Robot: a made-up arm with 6 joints.
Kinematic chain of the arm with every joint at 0, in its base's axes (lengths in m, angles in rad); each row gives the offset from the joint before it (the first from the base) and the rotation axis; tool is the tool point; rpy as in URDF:
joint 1: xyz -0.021 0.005 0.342 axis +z
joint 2: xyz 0 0.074 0.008 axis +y
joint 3: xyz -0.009 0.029 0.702 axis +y
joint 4: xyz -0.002 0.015 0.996 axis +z
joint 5: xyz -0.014 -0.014 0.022 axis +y
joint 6: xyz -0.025 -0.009 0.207 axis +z
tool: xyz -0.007 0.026 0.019 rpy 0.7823 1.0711 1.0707
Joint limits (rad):
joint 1: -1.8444..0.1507
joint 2: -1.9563..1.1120
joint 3: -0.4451..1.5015
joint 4: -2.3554..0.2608
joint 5: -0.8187..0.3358
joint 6: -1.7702..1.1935
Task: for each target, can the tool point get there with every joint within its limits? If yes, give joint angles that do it. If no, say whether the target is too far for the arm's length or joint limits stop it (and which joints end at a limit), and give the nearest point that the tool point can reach.
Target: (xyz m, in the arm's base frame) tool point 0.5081 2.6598 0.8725
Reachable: no: too far | nearest point 0.3547 1.8899 0.7210 | short by 0.800 m
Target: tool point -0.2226 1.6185 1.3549
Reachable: yes | joints -1.3618 -1.2065 0.3978 -0.2236 -0.4227 -1.1120
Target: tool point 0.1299 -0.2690 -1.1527
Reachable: no: joint limits stop it (at a limit: joint 2, joint 3, joint 4, joint 5) | nearest point 0.5155 -0.9692 -0.3952 | short by 1.101 m
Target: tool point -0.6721 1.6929 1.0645
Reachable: yes | joints -1.1394 -1.0919 -0.1307 -0.1537 -0.0316 -1.2186
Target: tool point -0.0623 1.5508 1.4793
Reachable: yes | joints -1.4519 -0.7419 -0.2072 -0.2045 -0.4053 -0.7282
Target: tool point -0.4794 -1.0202 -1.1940
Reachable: no: joint limits stop it (at a limit: joint 1, joint 2, joint 3, joint 5, joint 6) | nearest point -0.2611 -1.1712 -0.4223 | short by 0.816 m
